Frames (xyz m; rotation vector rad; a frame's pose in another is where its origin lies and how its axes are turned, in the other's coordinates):
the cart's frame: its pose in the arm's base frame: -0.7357 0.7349 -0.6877 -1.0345 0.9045 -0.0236
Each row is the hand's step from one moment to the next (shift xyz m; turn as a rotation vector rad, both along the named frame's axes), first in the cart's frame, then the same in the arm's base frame.
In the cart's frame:
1: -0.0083 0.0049 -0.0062 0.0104 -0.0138 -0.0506
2: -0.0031 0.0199 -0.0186 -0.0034 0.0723 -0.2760
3: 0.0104 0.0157 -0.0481 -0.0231 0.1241 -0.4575
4: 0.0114 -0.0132 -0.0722 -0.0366 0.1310 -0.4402
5: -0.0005 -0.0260 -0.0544 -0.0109 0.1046 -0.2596
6: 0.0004 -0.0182 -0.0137 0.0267 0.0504 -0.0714
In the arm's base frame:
1: -0.0113 0.0016 0.0004 -0.0211 -0.0487 -0.0062
2: -0.0218 -0.0015 -0.0165 -0.2108 -0.1605 -0.1058
3: -0.0308 -0.0309 -0.0277 -0.3625 -0.2565 -0.1675
4: -0.0349 -0.0646 -0.0115 -0.3626 -0.2345 -0.1607
5: -0.0261 -0.0536 0.0091 -0.2173 -0.1279 -0.1220
6: -0.0018 -0.0201 0.0107 -0.0487 -0.0357 -0.0686

